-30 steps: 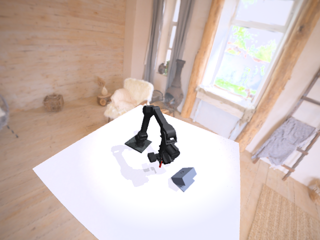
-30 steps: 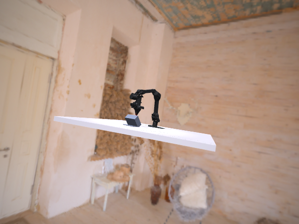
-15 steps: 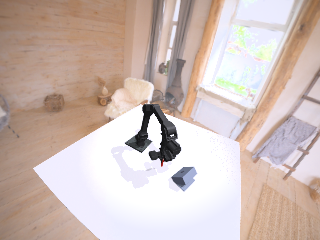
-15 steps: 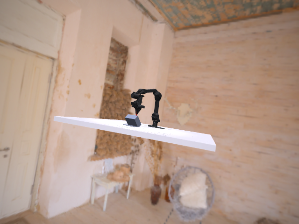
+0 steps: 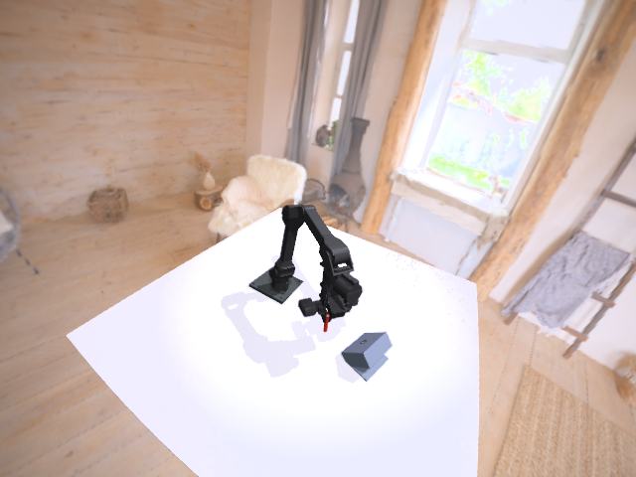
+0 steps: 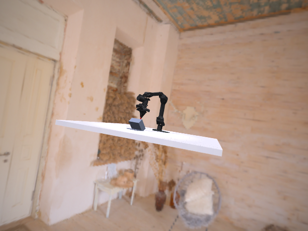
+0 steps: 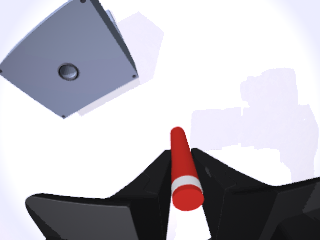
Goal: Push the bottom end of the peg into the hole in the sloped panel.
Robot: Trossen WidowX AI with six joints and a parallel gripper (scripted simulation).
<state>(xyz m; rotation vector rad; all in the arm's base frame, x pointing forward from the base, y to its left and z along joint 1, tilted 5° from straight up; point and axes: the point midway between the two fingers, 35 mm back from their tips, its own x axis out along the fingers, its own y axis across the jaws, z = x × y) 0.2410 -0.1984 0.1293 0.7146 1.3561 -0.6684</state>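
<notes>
Now: the grey sloped panel 16 cm ahead of my gripper tip and 7 cm below it. From my gripper tip the other things lie so: red peg: 2 cm above.
</notes>
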